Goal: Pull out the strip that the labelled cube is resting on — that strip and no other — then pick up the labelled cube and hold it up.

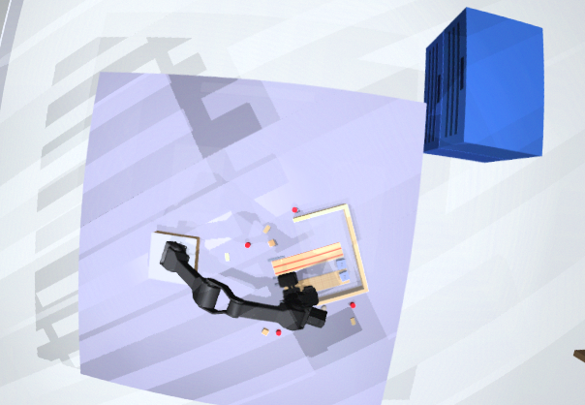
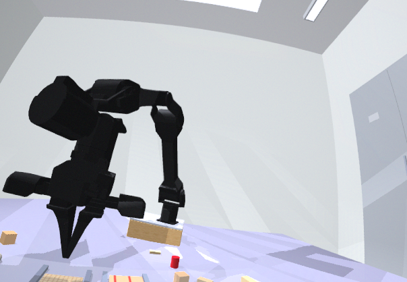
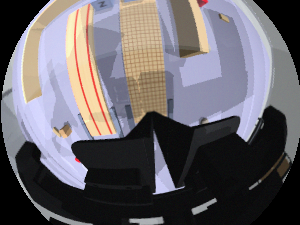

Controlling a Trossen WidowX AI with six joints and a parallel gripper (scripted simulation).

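The plain wooden strip lies 7 cm ahead of my gripper tip, 5 cm to the left of it and 4 cm below it.
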